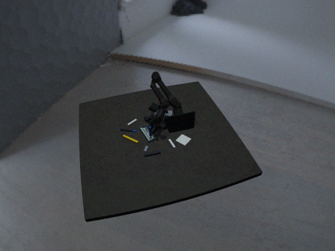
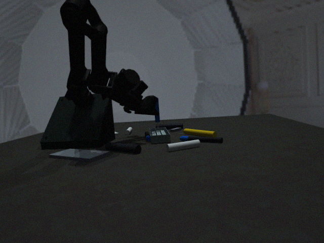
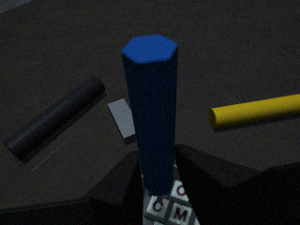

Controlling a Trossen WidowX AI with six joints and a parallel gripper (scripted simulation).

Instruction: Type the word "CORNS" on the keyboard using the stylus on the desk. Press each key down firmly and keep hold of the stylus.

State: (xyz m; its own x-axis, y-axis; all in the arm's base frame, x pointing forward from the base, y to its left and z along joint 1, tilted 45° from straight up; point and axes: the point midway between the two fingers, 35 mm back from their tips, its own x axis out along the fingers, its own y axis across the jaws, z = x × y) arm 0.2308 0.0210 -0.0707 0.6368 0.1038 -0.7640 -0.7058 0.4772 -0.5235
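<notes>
The small grey block lies 9 cm to the left of my gripper tip, 8 cm below it and 5 cm ahead of it. From my gripper tip the other things lie so: yellow rod: 16 cm ahead, 7 cm below, 4 cm to the right; blue stylus: 2 cm below; grey flat plate: 30 cm to the right, 16 cm behind, 8 cm below.
</notes>
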